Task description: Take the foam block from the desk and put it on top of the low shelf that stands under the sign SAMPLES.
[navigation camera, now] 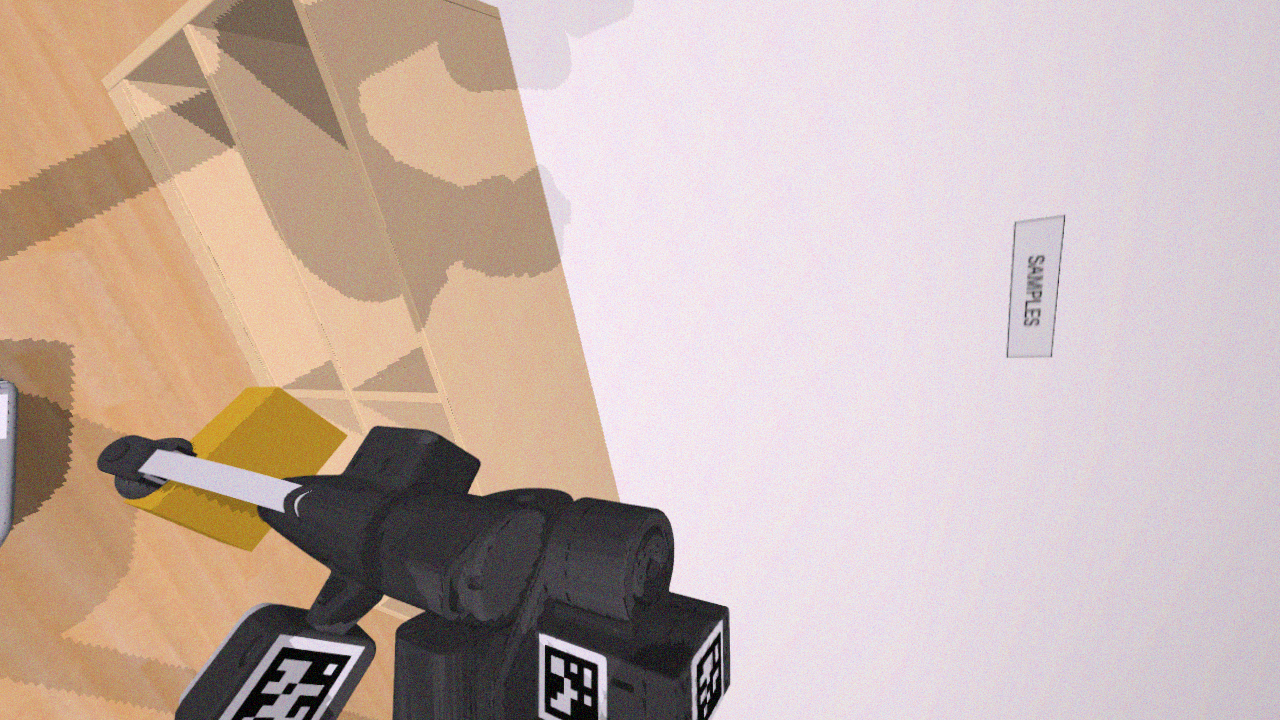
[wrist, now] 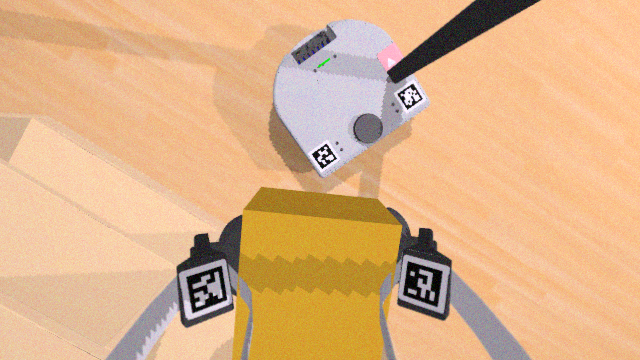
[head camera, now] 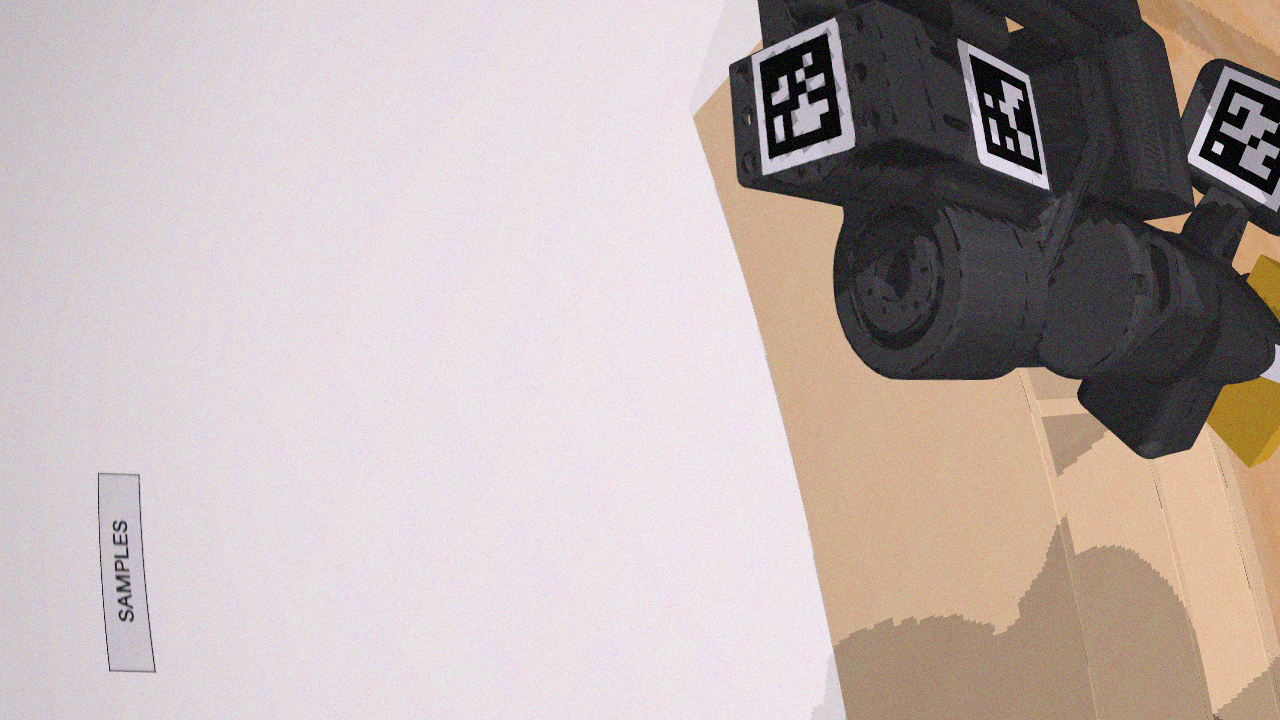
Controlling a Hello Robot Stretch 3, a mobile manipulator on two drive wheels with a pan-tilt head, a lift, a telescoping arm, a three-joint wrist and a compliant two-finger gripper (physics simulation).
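Places are measured from the robot's base along level axes (x ahead, y left, z up), in metres.
Pixels of known places: gripper, fingertip midpoint: [wrist: 314,238]; robot's base, origin of the base link: [wrist: 358,127].
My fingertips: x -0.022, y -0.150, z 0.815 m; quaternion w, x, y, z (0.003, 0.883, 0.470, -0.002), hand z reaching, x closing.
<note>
Ahead of a thing's pixels: the offset from my fingertips to its top centre. Level surfaces: height alone.
My gripper [navigation camera: 159,458] [wrist: 314,238] is shut on the yellow foam block @(dy -0.011, dx +0.013, dz +0.055 m) [head camera: 1248,425] [navigation camera: 273,434] [wrist: 320,235], with a fingertip on each side of it. The block is held in the air, beside the open front of the low shelf in the navigation view. The low pale wood shelf [head camera: 859,429] [navigation camera: 514,349] [wrist: 60,240] stands against the wall under the sign SAMPLES @(dy -0.719, dx +0.184, dz +0.611 m) [head camera: 125,573] [navigation camera: 1035,286]. Its top is a plain board, partly in shadow. The wrist hides part of the shelf in the head and navigation views. The desk does not show.
The white wall [head camera: 447,313] [navigation camera: 805,402] rises behind the shelf. My round grey base [wrist: 325,100] stands on the wooden floor @(dz -0.814 m) [navigation camera: 53,295] [wrist: 540,175], with the black mast [wrist: 460,40] above it. The shelf's open compartments face the floor side.
</note>
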